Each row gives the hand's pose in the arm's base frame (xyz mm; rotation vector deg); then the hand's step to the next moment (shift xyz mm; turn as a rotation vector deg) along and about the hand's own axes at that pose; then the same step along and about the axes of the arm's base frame.
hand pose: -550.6 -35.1 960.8 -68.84 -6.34 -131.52
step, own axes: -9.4 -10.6 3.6 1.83 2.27 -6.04
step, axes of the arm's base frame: 1.7 14.1 -3.4 -4.16 -4.59 -2.57
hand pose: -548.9 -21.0 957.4 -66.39 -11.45 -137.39
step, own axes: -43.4 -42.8 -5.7 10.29 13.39 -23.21
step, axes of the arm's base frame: -0.8 50.9 -34.1 -15.54 -22.87 -7.71
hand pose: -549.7 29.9 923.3 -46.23 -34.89 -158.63
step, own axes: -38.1 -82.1 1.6 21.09 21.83 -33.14
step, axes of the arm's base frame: 8.4 77.0 -46.9 -26.72 -35.53 -6.59
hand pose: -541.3 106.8 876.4 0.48 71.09 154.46
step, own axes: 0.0 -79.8 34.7 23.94 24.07 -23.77
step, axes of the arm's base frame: 15.0 77.1 -37.5 -29.15 -29.44 1.02
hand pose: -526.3 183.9 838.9 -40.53 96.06 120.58
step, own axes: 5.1 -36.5 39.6 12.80 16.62 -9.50
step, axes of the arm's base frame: 10.1 46.8 -25.1 -18.21 -13.50 4.07
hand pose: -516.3 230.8 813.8 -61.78 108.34 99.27
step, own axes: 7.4 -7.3 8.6 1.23 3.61 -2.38
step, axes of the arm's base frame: -1.4 6.4 -11.8 -2.88 -2.78 2.04
